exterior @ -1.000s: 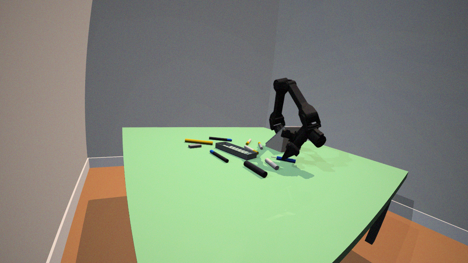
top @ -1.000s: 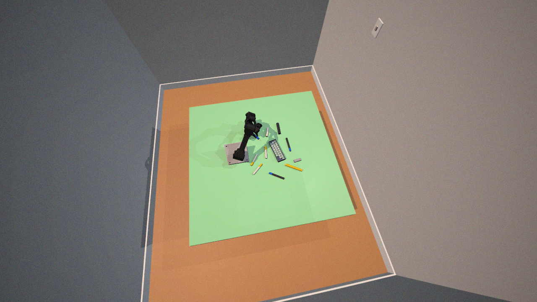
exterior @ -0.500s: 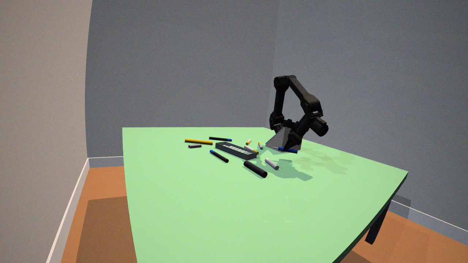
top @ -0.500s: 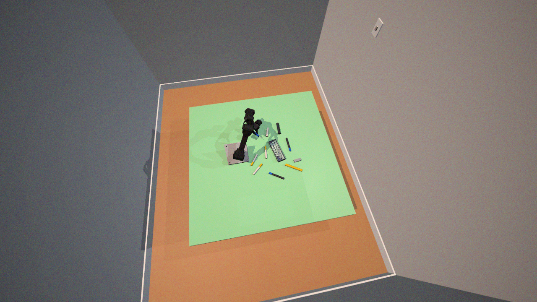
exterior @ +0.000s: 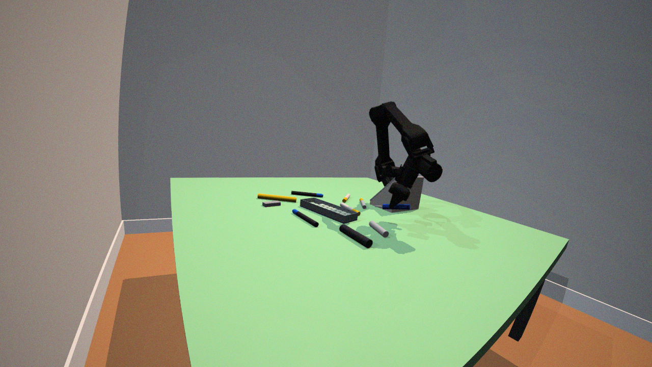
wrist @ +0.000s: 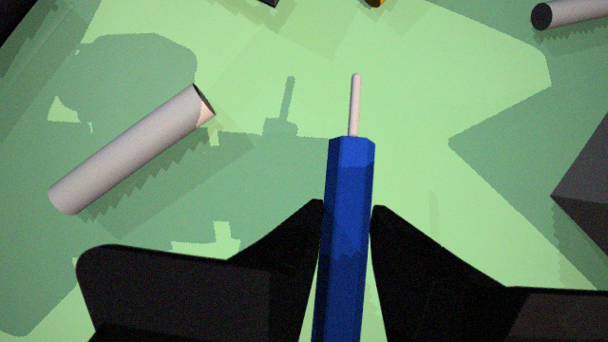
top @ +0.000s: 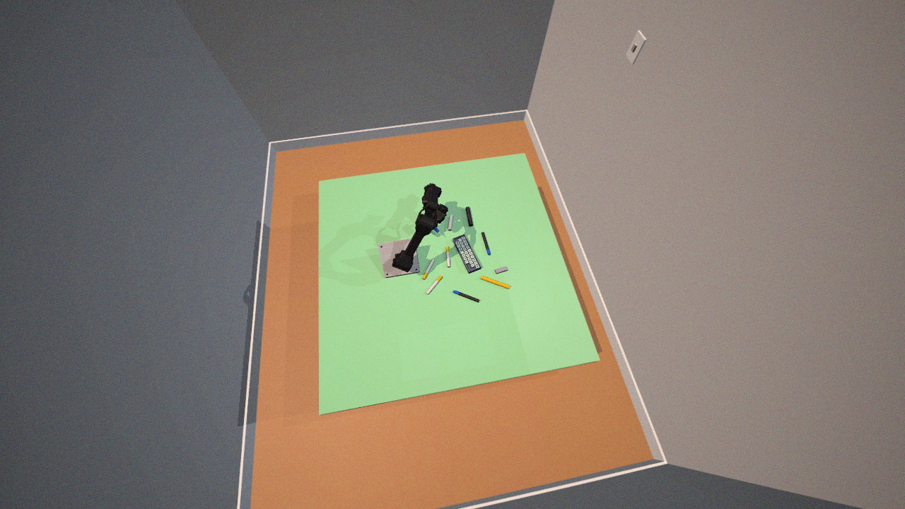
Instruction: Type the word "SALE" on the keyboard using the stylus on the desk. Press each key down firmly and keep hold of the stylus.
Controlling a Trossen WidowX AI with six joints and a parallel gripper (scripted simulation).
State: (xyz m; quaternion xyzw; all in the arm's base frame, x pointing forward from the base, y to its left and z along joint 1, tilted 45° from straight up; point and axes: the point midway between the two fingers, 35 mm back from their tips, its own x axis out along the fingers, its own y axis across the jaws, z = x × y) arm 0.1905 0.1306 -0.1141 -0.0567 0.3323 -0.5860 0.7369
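Now: gripper tip 10 mm short of the blue stylus and 10 mm to the left of it. Also, from my gripper tip: grey stylus tip: 20 mm ahead, 40 mm to the right, 10 mm below; black cylinder: 210 mm ahead, 70 mm to the left, 50 mm below; white cylinder: 100 mm ahead, 50 mm to the left, 50 mm below.
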